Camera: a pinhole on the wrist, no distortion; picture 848 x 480 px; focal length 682.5 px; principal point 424.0 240.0 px. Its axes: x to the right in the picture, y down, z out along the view. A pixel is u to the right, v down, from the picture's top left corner.
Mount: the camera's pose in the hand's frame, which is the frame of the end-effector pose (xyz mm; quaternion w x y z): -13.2 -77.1 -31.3 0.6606 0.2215 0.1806 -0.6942
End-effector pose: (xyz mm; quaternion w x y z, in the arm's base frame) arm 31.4 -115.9 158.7 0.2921 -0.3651 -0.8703 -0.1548
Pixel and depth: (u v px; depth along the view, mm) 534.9 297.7 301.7
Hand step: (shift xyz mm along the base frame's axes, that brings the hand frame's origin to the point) -277.6 -105.6 -174.8
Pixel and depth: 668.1 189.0 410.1
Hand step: -353.7 -218.8 -251.1
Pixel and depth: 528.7 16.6 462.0
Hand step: -285.8 -217.3 -386.6
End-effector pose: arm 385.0 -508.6 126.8 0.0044 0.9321 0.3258 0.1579
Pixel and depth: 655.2 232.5 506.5
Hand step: -254.9 382.9 -355.8
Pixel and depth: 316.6 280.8 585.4
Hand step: -54.2 290.8 -525.0
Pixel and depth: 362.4 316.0 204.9
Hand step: -63.7 149.2 -164.2
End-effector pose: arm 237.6 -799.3 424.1 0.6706 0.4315 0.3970 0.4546
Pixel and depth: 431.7 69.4 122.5
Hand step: 87.9 -95.4 -105.4
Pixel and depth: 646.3 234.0 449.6
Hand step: 349.0 -202.7 -326.9
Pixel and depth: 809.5 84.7 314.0
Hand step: 196.0 -218.6 -311.4
